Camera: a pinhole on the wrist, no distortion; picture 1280 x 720 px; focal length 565.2 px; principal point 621.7 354.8 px. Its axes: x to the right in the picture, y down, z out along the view. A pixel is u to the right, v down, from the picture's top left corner.
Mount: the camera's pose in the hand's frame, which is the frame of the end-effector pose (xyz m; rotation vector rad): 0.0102 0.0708 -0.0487 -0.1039 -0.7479 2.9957
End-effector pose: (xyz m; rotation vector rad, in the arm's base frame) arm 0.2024 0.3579 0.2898 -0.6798 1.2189 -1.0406
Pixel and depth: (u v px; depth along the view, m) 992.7 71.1 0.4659
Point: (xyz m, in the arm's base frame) 0.6597 0.6358 0.4680
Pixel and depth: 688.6 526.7 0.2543
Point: 0.3034 0.3358 0.4414
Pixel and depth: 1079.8 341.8 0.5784
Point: 0.5816 0.7042 0.7457
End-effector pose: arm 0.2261 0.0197 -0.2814 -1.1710 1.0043 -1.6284
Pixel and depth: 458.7 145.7 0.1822
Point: 0.3660 -0.0581 -0.2729
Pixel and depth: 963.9 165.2 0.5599
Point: 0.7886 0.3047 -0.2557
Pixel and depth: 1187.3 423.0 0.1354
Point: 0.3048 0.1412 -0.3065
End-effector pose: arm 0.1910 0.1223 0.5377 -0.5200 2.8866 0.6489
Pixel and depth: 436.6 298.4 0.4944
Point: 0.1356 0.1563 0.0846
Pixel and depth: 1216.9 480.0 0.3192
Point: 0.5717 0.2075 0.4014
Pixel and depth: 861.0 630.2 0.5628
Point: 0.6204 -0.0141 0.1587
